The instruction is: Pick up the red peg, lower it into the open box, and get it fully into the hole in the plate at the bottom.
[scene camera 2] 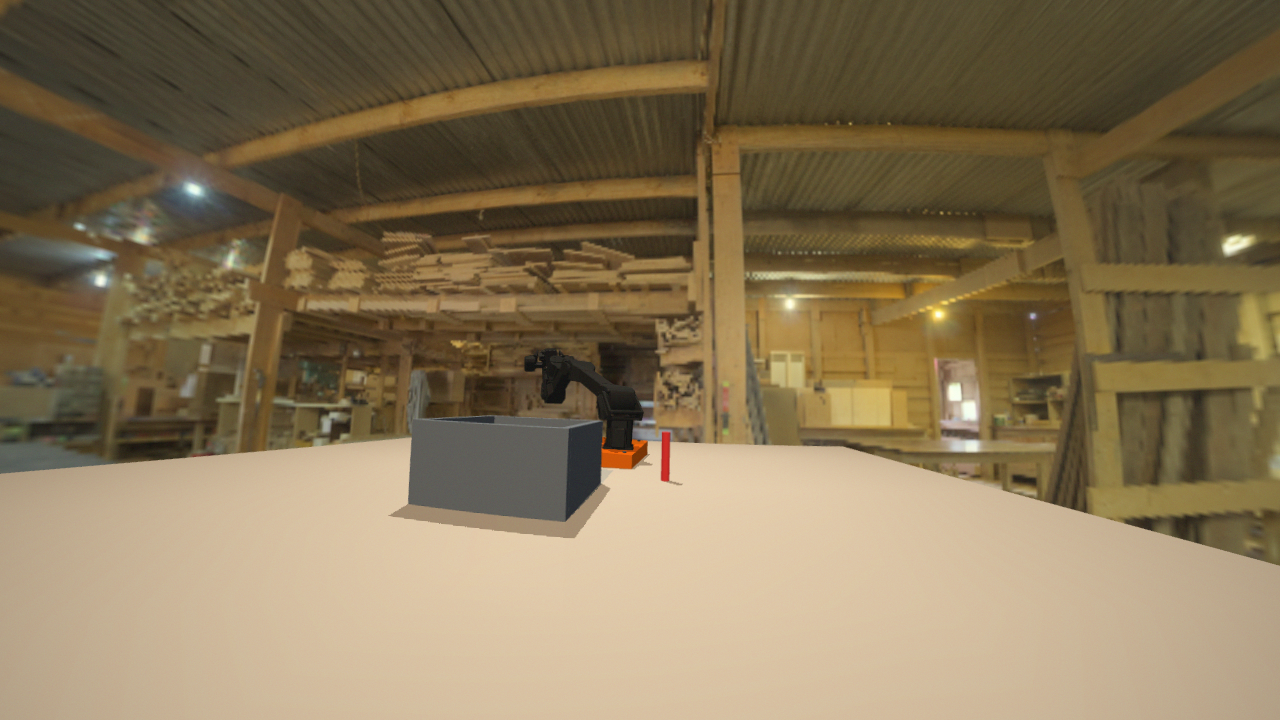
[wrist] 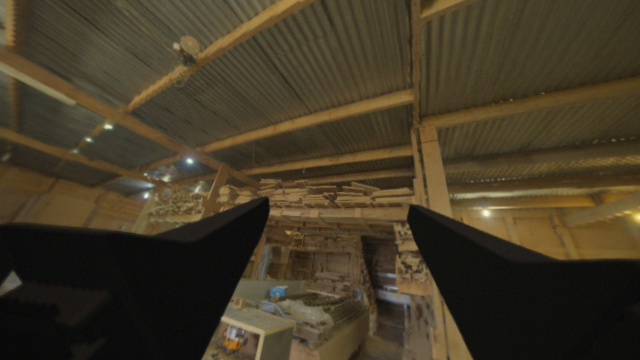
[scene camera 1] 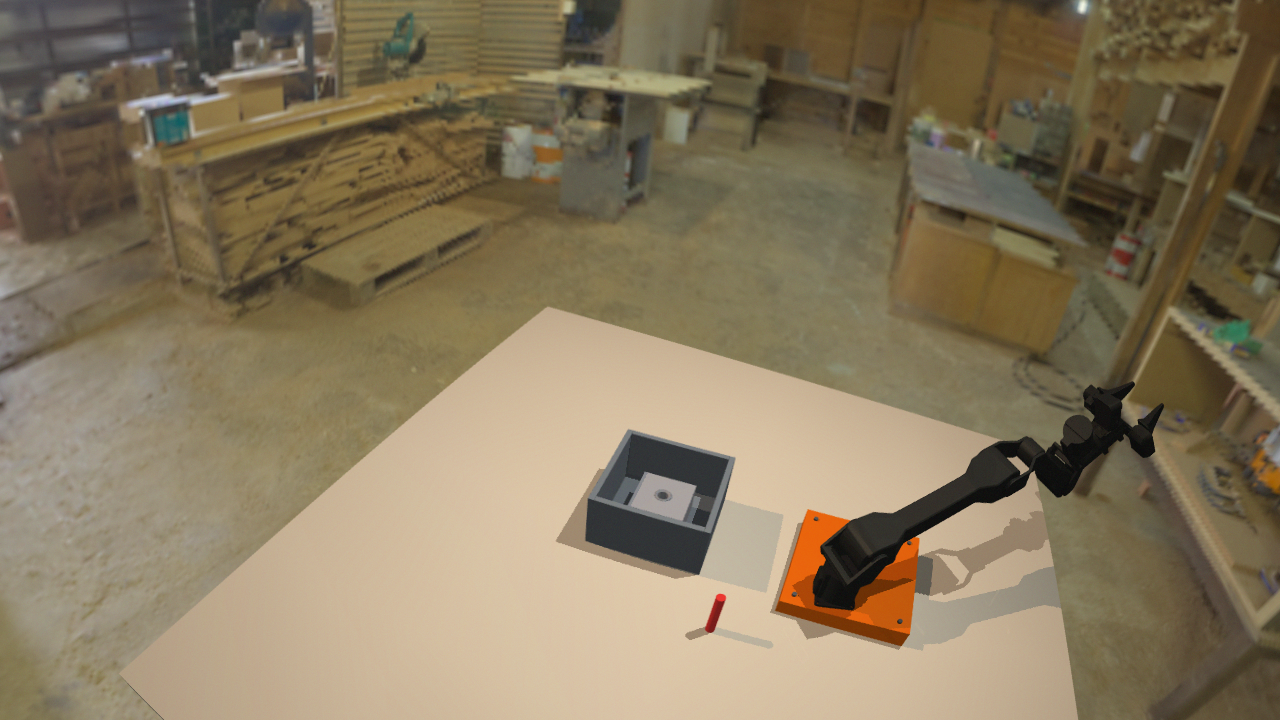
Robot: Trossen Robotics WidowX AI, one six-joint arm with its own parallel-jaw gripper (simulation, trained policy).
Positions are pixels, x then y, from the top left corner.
A grey box shows in scene camera 2 and in scene camera 1; in the wrist view it is out of frame. A light plate shows in scene camera 1 (671, 498); in scene camera 2 it is hidden by a grey box, in the wrist view it is out of frame. The same spot on the grey box: (scene camera 1: 610, 523) is (scene camera 2: 577, 459).
